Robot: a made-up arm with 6 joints. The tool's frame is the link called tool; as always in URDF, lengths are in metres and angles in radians. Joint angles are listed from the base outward. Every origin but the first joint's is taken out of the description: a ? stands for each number. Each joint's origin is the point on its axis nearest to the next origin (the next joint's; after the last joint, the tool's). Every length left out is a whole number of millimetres.
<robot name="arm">
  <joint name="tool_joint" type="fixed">
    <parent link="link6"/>
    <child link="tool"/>
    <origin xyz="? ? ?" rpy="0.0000 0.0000 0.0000"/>
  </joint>
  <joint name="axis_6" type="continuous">
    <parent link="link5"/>
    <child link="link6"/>
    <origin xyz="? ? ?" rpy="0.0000 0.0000 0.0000"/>
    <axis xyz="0 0 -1"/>
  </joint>
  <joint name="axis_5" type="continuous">
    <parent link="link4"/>
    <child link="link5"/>
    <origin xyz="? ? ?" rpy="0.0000 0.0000 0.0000"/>
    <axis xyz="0 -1 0"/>
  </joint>
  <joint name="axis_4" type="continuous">
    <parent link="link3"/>
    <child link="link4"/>
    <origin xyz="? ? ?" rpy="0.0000 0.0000 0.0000"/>
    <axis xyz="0 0 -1"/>
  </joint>
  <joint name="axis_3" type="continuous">
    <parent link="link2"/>
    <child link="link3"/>
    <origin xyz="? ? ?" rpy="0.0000 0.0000 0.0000"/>
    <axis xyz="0 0 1"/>
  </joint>
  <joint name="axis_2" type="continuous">
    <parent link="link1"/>
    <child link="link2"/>
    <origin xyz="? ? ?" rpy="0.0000 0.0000 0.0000"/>
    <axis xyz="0 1 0"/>
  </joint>
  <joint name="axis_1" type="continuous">
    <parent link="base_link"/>
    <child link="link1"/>
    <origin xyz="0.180 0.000 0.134" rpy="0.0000 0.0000 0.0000"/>
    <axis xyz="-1 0 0"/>
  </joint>
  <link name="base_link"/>
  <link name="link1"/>
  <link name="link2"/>
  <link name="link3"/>
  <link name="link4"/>
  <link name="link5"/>
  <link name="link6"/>
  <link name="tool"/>
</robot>
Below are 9 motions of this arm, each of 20 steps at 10 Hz.
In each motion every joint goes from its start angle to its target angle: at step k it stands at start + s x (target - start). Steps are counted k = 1, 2, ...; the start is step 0. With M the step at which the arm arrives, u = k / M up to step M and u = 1 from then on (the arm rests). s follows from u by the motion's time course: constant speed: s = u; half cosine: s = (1 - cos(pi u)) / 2; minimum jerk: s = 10 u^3 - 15 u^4 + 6 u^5.
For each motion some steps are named. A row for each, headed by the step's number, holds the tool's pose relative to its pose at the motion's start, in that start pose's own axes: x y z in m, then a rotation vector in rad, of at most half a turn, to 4 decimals.
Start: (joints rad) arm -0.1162 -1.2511 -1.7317 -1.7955 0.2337 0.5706
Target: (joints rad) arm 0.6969 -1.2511 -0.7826 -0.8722 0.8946 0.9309
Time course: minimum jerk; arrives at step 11
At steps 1, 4, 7, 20:
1: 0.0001 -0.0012 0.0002 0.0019 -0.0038 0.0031
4: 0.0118 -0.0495 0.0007 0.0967 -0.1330 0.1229
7: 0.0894 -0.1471 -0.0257 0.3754 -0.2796 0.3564
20: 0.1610 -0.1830 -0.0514 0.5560 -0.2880 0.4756

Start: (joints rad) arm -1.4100 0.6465 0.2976 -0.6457 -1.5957 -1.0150
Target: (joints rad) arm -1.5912 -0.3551 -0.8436 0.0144 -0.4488 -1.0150
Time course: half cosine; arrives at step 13
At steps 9, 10, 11, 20:
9: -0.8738 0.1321 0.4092 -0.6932 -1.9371 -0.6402
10: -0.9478 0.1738 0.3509 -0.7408 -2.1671 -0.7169
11: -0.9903 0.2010 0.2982 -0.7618 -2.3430 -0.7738
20: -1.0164 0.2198 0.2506 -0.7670 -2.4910 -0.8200

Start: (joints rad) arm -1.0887 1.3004 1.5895 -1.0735 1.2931 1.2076
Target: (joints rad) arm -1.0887 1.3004 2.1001 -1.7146 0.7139 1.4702
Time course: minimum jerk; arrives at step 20
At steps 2, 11, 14, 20:
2: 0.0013 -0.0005 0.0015 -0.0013 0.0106 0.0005
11: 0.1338 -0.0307 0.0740 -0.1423 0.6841 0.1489
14: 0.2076 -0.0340 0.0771 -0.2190 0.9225 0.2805
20: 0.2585 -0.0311 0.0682 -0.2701 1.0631 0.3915

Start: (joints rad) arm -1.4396 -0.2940 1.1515 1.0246 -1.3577 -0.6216
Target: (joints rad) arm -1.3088 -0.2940 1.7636 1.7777 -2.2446 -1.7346
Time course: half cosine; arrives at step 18
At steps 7, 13, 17, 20:
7: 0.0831 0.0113 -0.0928 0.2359 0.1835 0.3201
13: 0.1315 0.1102 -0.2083 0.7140 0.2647 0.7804
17: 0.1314 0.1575 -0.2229 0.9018 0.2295 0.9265
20: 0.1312 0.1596 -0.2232 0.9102 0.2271 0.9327

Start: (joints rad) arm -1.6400 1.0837 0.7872 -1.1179 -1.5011 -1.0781
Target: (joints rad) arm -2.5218 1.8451 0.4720 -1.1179 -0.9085 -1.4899
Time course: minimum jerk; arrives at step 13
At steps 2, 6, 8, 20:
2: 0.0077 0.0133 0.0135 -0.0364 -0.0057 0.0296
6: 0.0795 0.2695 0.0972 -0.4845 -0.0232 0.4918
8: 0.0654 0.4716 0.0408 -0.7131 0.0206 0.8548
20: -0.0214 0.6451 -0.0822 -0.8582 0.0980 1.2452

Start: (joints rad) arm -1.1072 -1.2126 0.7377 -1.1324 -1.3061 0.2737
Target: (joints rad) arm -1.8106 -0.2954 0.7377 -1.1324 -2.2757 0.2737
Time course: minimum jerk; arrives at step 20
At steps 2, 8, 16, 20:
2: 0.0002 0.0031 0.0023 0.0059 0.0057 0.0052
8: -0.0070 0.1033 0.1091 0.1822 0.1721 0.2217
16: -0.1157 0.1835 0.4026 0.2854 0.2418 0.7156
20: -0.1322 0.1810 0.4293 0.2766 0.2308 0.7554

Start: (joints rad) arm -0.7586 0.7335 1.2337 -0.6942 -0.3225 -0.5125
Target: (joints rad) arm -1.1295 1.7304 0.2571 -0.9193 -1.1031 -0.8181
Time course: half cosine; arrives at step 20
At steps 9, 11, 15, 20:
9: 0.1296 0.0397 0.0672 0.4461 -0.1106 0.1478
11: 0.1649 0.0781 0.0971 0.6319 -0.1352 0.2570
15: 0.1999 0.1792 0.1605 0.9699 -0.1465 0.5128
20: 0.1985 0.2475 0.2015 1.1519 -0.1322 0.6767

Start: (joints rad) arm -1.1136 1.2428 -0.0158 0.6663 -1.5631 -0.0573
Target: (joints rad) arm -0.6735 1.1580 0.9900 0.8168 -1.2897 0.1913
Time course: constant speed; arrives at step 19
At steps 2, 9, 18, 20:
2: -0.0144 -0.0080 0.0078 -0.0483 -0.0428 -0.0320
9: -0.0683 -0.0315 0.0273 -0.2118 -0.1978 -0.1464
18: -0.1414 -0.0519 0.0308 -0.4126 -0.3991 -0.2937
20: -0.1495 -0.0536 0.0296 -0.4345 -0.4211 -0.3097

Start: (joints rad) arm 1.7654 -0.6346 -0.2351 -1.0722 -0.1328 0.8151
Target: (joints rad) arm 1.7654 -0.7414 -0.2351 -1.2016 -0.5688 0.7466
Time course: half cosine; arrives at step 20
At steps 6, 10, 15, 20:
6: 0.0182 0.0093 0.0026 -0.0690 0.0369 0.0374
10: 0.0435 0.0241 0.0044 -0.1699 0.0886 0.0872
15: 0.0726 0.0437 0.0034 -0.2950 0.1498 0.1408
20: 0.0842 0.0521 0.0020 -0.3478 0.1750 0.1607

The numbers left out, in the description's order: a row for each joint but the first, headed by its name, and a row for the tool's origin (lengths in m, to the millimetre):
tool: 0.116 -0.270 0.000
axis_6: 0.052 0.000 0.125
axis_5: -0.023 0.263 0.000
axis_4: -0.036 0.018 0.000
axis_3: -0.075 0.000 -0.365
axis_2: 0.000 -0.183 -0.063

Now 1 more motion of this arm.
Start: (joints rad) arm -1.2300 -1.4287 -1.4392 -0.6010 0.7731 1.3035
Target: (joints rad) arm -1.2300 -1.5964 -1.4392 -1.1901 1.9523 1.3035
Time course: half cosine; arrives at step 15
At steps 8, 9, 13, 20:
8: 0.0122 -0.0420 -0.1546 0.7776 0.1218 0.0981
9: 0.0095 -0.0356 -0.1849 0.9231 0.1529 0.0962
13: -0.0109 0.0068 -0.2634 1.3500 0.2582 0.0498
20: -0.0153 0.0153 -0.2726 1.4102 0.2747 0.0379

